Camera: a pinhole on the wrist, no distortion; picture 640 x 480 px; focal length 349.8 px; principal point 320.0 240.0 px. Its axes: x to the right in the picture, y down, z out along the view. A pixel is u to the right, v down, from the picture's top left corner.
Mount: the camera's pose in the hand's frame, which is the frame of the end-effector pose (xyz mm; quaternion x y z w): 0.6 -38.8 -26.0 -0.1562 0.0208 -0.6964 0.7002
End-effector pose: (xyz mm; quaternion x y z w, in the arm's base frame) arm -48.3 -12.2 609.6 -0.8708 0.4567 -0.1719 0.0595
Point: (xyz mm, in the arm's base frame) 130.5 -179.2 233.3
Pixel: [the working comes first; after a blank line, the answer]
In the camera's frame: -4.0 19.7 479.0

317.1 254.4
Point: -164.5 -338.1 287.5
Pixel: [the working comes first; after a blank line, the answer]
In the camera's frame: -332.3 39.0 395.0

25.7 274.6
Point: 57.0 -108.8 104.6
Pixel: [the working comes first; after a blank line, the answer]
In the camera's frame: -39.8 -127.1 543.0

294.4 158.1
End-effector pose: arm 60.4 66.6 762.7 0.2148 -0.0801 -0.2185 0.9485
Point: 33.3 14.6 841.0
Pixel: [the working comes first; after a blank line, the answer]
In the camera's frame: 2.6 -27.6 120.8

327.4 160.1
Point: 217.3 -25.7 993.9
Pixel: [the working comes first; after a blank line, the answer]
In the camera's frame: -74.7 129.1 289.1

229.6 396.2
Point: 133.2 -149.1 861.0
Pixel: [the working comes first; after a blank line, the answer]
In the camera's frame: 102.2 119.1 196.4

501.9 452.2
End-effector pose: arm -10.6 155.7 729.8 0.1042 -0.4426 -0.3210 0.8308
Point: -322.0 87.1 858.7
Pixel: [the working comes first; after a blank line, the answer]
In the camera's frame: 155.8 -80.3 310.0

495.8 149.4
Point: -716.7 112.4 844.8
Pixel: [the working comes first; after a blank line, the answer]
In the camera's frame: 367.0 -332.5 530.0

562.3 20.6
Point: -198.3 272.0 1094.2
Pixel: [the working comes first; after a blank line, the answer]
In the camera's frame: -129.8 -12.0 446.9

218.4 230.6
